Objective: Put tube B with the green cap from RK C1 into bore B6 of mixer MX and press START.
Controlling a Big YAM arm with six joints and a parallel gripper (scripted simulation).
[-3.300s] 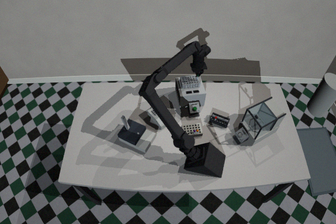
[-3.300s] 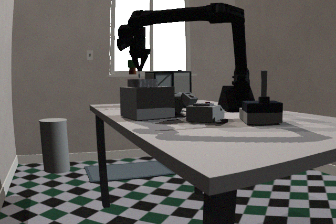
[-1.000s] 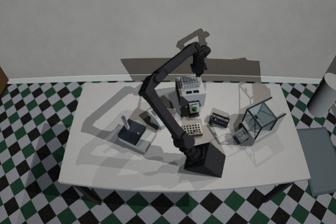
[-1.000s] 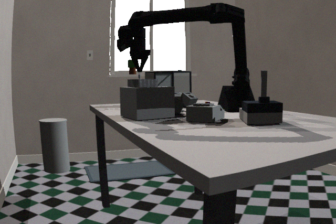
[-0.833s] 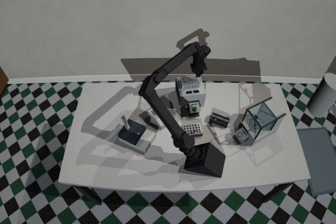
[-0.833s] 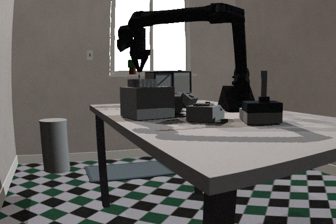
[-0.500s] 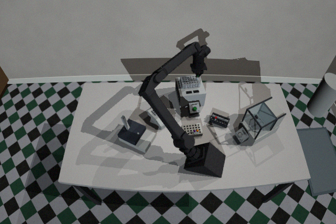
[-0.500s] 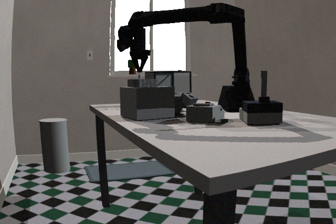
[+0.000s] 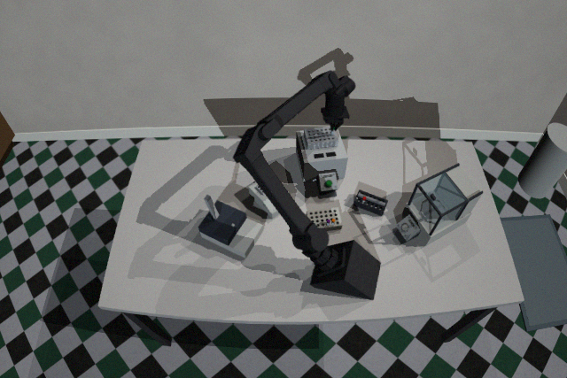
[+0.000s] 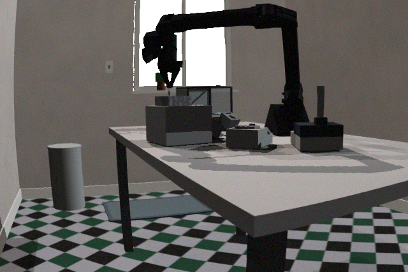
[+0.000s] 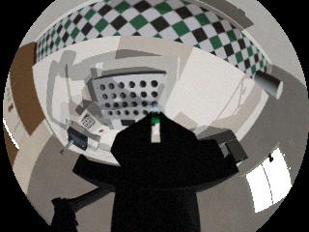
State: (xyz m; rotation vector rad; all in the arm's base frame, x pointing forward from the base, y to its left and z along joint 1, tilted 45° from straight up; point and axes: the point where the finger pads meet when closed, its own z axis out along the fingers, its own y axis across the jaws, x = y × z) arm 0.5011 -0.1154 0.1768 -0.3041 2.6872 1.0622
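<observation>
Now: the tube B 20 mm below my hand. From my hand the other things lie so: bore block (60 mm below, 50 mm to the left); then green start key (170 mm behind, 140 mm below); then magnet block MG (210 mm behind, 190 mm below, 180 mm to the right).
</observation>
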